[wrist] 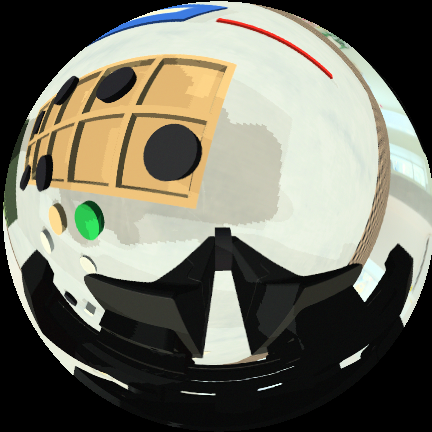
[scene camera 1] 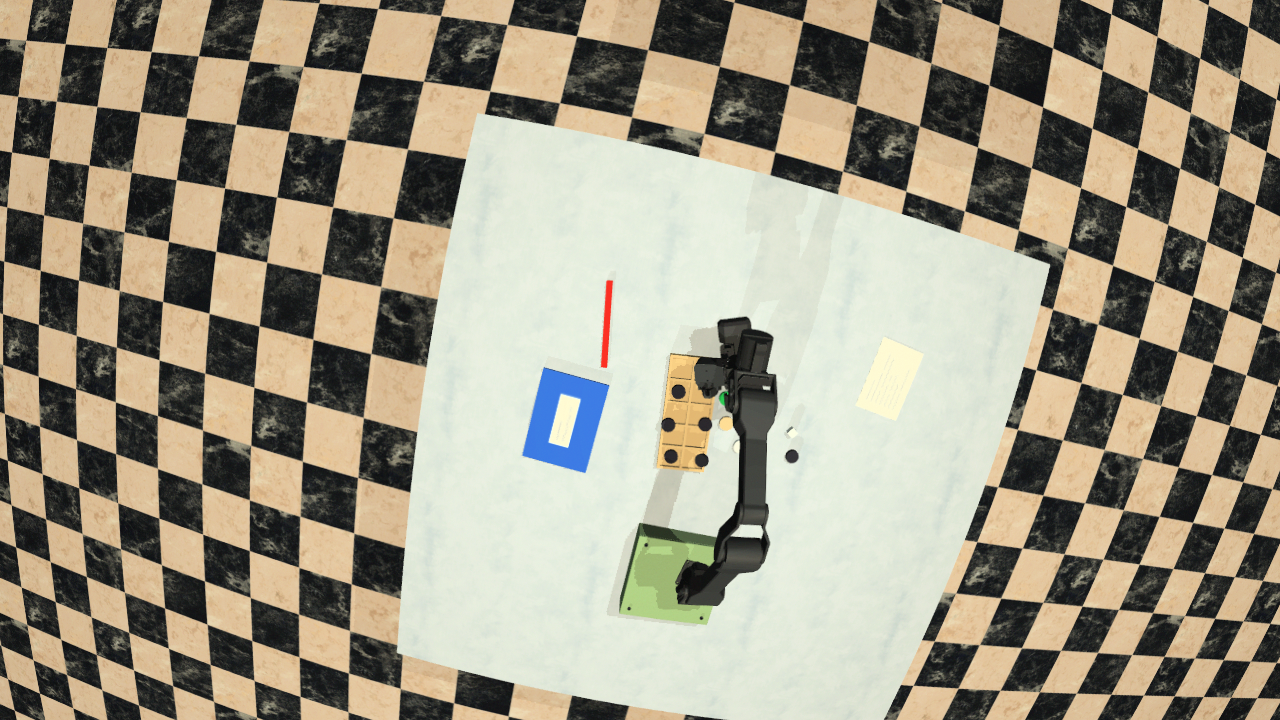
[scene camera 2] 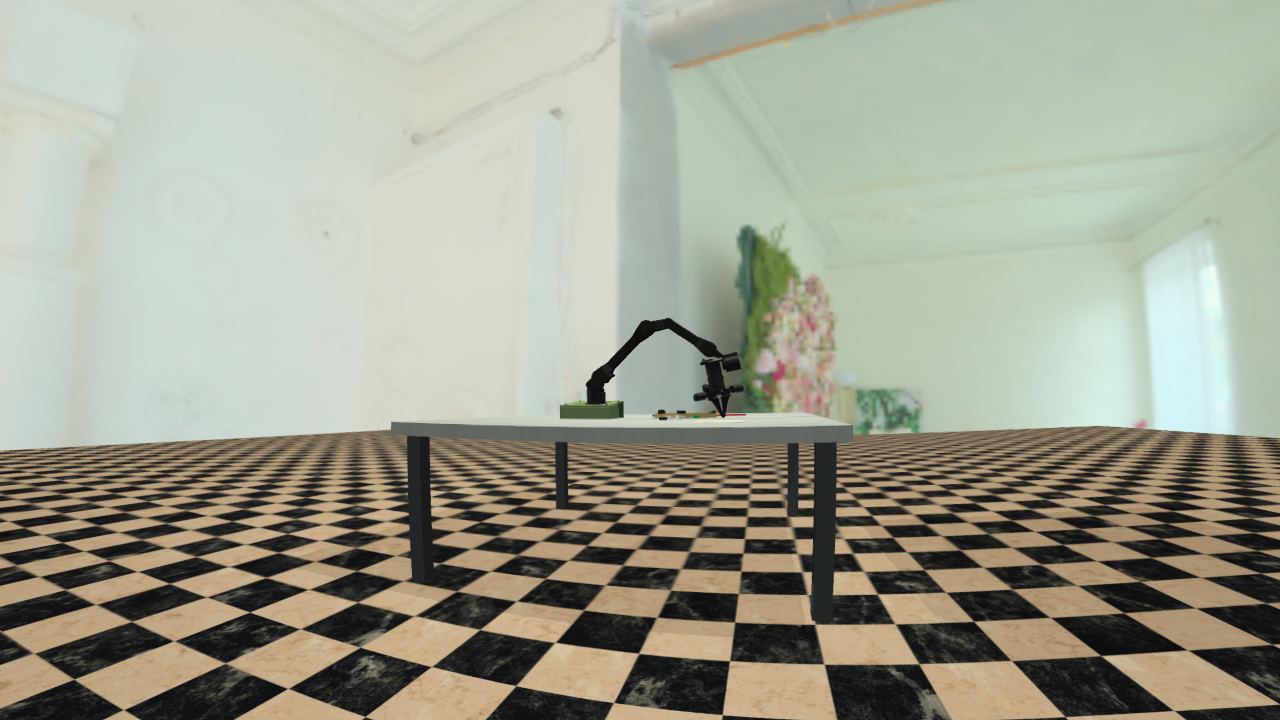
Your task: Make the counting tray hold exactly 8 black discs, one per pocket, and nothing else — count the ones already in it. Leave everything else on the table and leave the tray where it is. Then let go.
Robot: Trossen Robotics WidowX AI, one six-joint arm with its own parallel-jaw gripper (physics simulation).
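The tan counting tray (scene camera 1: 693, 440) (wrist: 97, 150) has two rows of pockets. Several black discs stand in it; the wrist view shows one (wrist: 172, 152) at the near-right end and another (wrist: 116, 85) in the far row. The far row's right end pocket is empty, as are two neighbouring near-row pockets. My gripper (scene camera 2: 723, 414) (wrist: 221, 241) is shut on a black disc (wrist: 223, 254), seen edge-on between the fingertips, low over the table beside the tray. In scene camera 1 the arm hides the fingertips. Another black disc (scene camera 1: 791, 455) (wrist: 71, 298) lies loose on the table.
A green disc (wrist: 90, 220), a tan disc (wrist: 58, 219), two whitish discs (wrist: 47, 241) (wrist: 88, 264) and a small white block (scene camera 1: 792, 432) (wrist: 90, 307) lie near the tray. A blue panel (scene camera 1: 586, 438), a red stick (scene camera 1: 606, 324) and a cream card (scene camera 1: 888, 378) lie farther out.
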